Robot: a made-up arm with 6 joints. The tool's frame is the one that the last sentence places.
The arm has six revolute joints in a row. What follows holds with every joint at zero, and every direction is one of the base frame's. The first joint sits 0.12 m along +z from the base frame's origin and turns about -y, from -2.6 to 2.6 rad. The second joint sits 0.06 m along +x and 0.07 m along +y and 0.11 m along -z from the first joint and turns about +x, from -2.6 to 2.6 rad. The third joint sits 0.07 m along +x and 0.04 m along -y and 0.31 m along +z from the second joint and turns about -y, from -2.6 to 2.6 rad. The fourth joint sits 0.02 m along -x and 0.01 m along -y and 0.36 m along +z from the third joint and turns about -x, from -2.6 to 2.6 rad. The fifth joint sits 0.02 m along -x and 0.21 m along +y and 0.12 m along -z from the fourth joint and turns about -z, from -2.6 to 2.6 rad. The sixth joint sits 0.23 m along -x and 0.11 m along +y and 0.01 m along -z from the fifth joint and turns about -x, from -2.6 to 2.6 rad. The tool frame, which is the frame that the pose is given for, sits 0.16 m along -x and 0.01 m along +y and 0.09 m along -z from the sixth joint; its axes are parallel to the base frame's.
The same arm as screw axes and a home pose.
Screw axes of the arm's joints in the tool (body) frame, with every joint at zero. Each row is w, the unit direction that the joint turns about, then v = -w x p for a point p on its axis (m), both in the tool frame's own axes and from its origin. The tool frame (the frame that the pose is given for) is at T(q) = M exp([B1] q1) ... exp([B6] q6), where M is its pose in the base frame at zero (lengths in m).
B1 = (0, -1, 0, -0.34, 0, -0.3)
B2 = (1, 0, 0, 0, -0.45, 0.28)
B3 = (0, -1, 0, -0.14, 0, -0.43)
B4 = (-1, 0, 0, 0, -0.22, -0.33)
B5 = (0, 0, -1, 0.12, 0.39, 0)
B6 = (-1, 0, 0, 0, -0.09, -0.01)
M =
1 0 0 -0.3
0 1 0 0.35
0 0 1 0.46
0 0 0 1
Joint limits (deg, base to tool): -148.97..148.97 -148.97..148.97 -148.97..148.97 -148.97..148.97 -148.97..148.97 -148.97..148.97

